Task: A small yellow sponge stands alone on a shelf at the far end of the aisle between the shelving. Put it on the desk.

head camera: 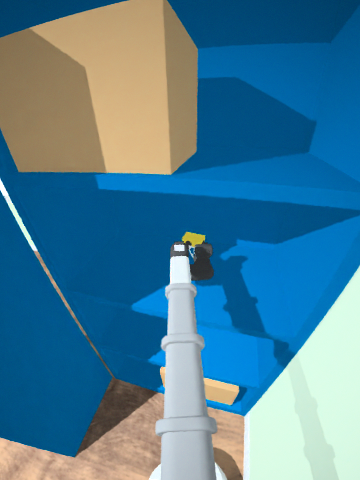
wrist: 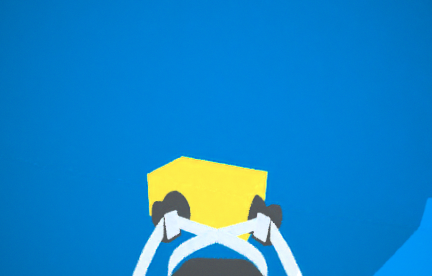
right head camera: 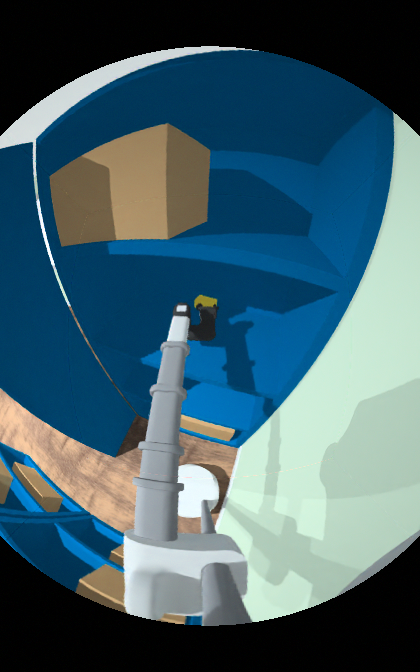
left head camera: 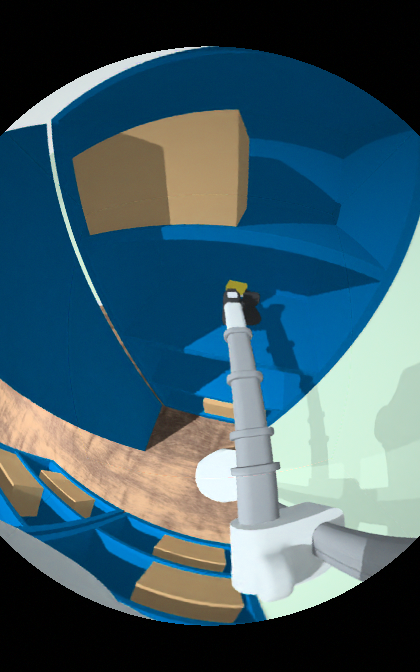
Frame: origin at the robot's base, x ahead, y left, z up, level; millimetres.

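Seen in the pictures: gripper, between the fingertips: [head camera: 194,243] [wrist: 212,209].
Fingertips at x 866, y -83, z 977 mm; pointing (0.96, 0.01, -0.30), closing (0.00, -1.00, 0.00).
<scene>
Offsets run from my fingertips to a thing's top centre.
The small yellow sponge {dy +4, dx +15, dz +32 mm} [head camera: 194,237] [left head camera: 236,286] [right head camera: 205,300] [wrist: 210,182] is at the far end of the outstretched arm, within the blue shelving [head camera: 280,192] [left head camera: 300,251] [right head camera: 270,265]. My gripper [head camera: 196,244] [right head camera: 207,306] [wrist: 212,209] is shut on the sponge, with a dark fingertip at its left side and another at its right side in the wrist view. The fingertips cover the sponge's lower corners there. Whether the sponge touches the shelf beneath it cannot be told. The desk does not show in these views.
A large cardboard box {dy +264, dx -173, dz +713 mm} [head camera: 130,100] [left head camera: 200,175] [right head camera: 142,190] stands on the shelf above, to the left. A blue side panel [head camera: 45,320] stands left of the arm, and a pale green wall [head camera: 320,380] is at the right. Low shelving with boxes [left head camera: 190,590] is at the lower left.
</scene>
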